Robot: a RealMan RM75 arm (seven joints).
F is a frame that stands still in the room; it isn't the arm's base.
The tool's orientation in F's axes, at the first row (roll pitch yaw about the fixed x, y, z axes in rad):
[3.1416 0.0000 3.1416]
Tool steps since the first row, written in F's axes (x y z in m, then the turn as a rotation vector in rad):
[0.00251 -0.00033 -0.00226 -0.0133 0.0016 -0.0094]
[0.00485 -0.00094 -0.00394 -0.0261 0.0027 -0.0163]
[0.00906 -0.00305 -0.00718 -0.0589 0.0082 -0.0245]
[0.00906 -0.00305 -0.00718 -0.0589 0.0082 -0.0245]
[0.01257 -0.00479 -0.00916 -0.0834 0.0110 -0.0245]
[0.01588 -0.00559 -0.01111 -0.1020 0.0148 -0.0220]
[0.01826 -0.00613 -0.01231 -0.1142 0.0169 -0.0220]
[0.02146 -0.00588 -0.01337 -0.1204 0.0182 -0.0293]
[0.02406 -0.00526 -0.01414 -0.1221 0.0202 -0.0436]
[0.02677 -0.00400 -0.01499 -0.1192 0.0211 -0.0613]
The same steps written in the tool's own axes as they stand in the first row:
[-0.00251 -0.00033 0.00226 0.0133 0.0016 0.0094]
[-0.00485 -0.00094 0.00394 0.0261 0.0027 0.0163]
[-0.00906 -0.00305 0.00718 0.0589 0.0082 0.0245]
[-0.00906 -0.00305 0.00718 0.0589 0.0082 0.0245]
[-0.01257 -0.00479 0.00916 0.0834 0.0110 0.0245]
[-0.01588 -0.00559 0.01111 0.1020 0.0148 0.0220]
[-0.01826 -0.00613 0.01231 0.1142 0.0169 0.0220]
[-0.02146 -0.00588 0.01337 0.1204 0.0182 0.0293]
[-0.02406 -0.00526 0.01414 0.1221 0.0202 0.0436]
[-0.02677 -0.00400 0.01499 0.1192 0.0211 0.0613]

